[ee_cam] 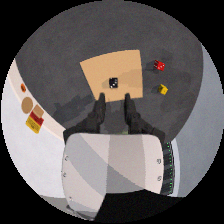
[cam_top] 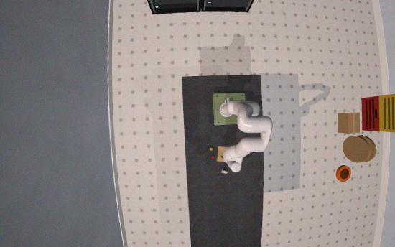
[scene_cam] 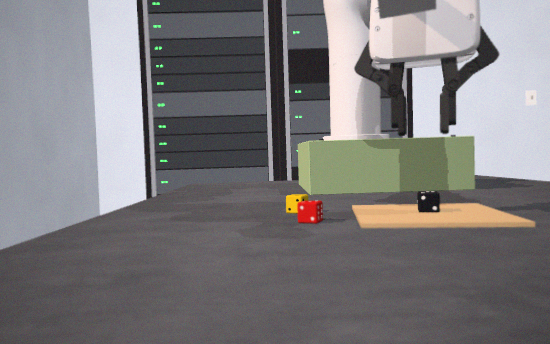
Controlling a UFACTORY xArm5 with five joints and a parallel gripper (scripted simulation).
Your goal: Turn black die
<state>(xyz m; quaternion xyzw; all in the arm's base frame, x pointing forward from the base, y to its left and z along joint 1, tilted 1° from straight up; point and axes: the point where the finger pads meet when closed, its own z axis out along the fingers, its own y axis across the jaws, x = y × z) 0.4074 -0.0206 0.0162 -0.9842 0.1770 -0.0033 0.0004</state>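
The black die is 90 mm below my hand. The rest, counted from my hand: tan mat (100 mm below); then red die (10 mm ahead, 120 mm to the right, 90 mm below); then yellow die (60 mm behind, 120 mm to the right, 90 mm below).
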